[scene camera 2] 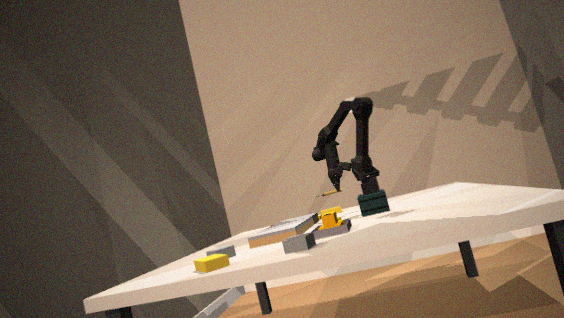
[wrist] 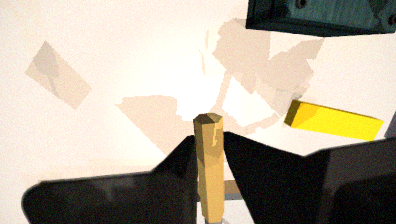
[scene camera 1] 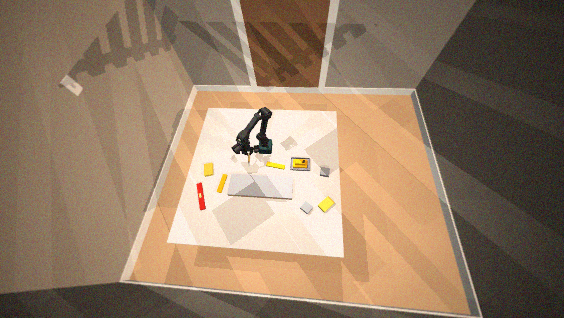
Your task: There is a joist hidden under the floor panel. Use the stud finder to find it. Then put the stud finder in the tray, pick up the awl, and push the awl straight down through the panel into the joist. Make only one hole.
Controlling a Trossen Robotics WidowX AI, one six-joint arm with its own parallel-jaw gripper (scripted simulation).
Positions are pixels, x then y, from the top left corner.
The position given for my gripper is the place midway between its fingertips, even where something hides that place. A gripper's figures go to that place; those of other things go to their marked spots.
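My gripper (wrist: 208,140) sits 110 mm from the lens. There is a yellow bar (wrist: 301,115) here too, and it is 260 mm from the lens.
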